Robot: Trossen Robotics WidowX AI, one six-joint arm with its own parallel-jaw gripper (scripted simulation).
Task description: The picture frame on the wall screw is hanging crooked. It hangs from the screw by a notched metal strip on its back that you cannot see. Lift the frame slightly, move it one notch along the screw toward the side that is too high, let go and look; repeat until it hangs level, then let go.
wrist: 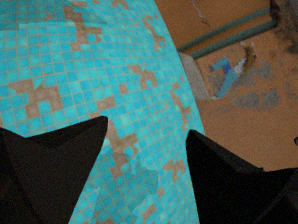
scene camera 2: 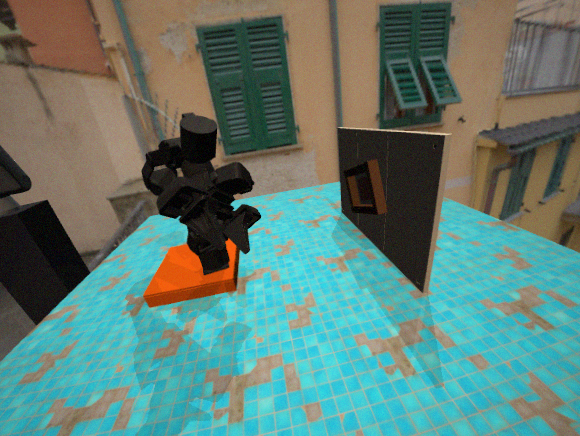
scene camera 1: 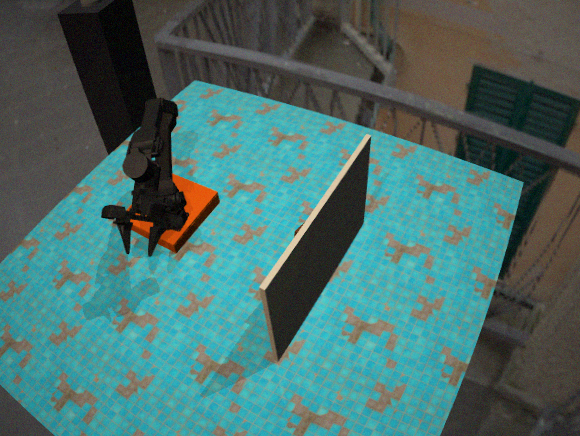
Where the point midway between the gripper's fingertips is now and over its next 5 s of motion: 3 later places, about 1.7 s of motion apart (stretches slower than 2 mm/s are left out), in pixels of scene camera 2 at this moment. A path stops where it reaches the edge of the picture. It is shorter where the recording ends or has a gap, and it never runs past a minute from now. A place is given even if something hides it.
My gripper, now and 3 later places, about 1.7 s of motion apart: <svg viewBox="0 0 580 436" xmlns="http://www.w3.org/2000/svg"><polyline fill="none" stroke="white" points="236,250 286,166 329,171 359,169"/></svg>
